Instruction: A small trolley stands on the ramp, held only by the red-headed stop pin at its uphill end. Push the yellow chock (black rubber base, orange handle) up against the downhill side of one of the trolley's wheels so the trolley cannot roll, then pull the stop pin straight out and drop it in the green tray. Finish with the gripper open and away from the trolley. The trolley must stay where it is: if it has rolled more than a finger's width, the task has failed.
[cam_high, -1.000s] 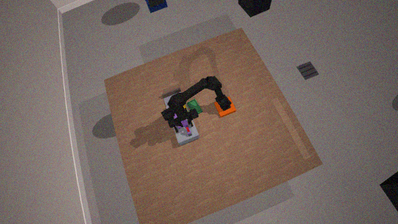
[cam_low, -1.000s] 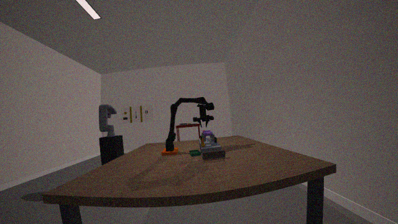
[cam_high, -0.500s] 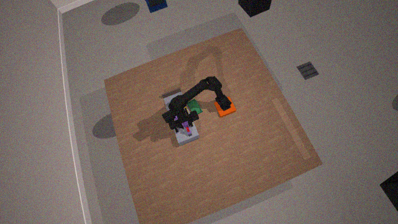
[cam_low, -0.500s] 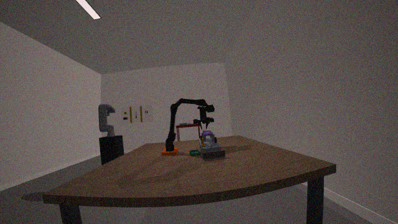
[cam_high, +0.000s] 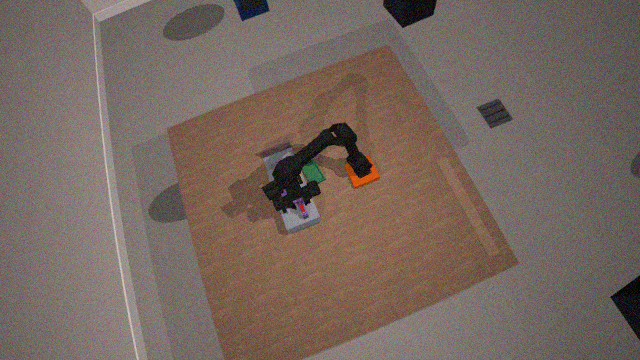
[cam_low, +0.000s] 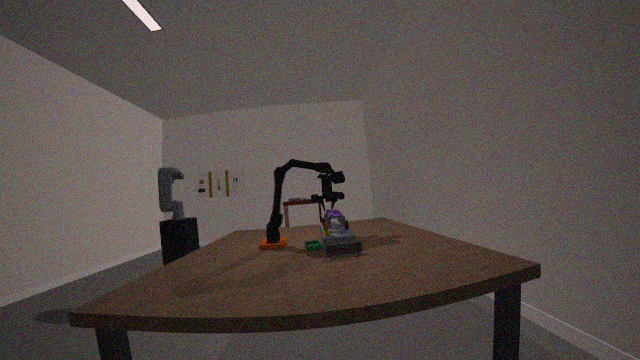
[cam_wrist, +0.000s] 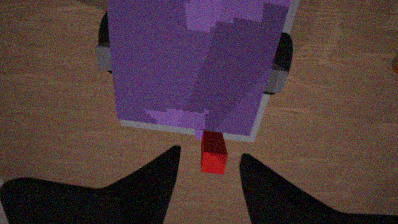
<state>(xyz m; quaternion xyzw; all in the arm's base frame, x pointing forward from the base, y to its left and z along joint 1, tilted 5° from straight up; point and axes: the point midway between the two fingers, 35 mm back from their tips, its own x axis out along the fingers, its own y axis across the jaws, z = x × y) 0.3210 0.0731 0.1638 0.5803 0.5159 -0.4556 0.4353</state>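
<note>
My gripper tip is now 3 cm above the red-headed stop pin and 1 cm to the right of it. The rest, counted from my gripper tip: yellow chock 19 cm to the right, 8 cm below, 5 cm behind; then purple trolley 10 cm to the right, 5 cm below, 1 cm ahead.
</note>
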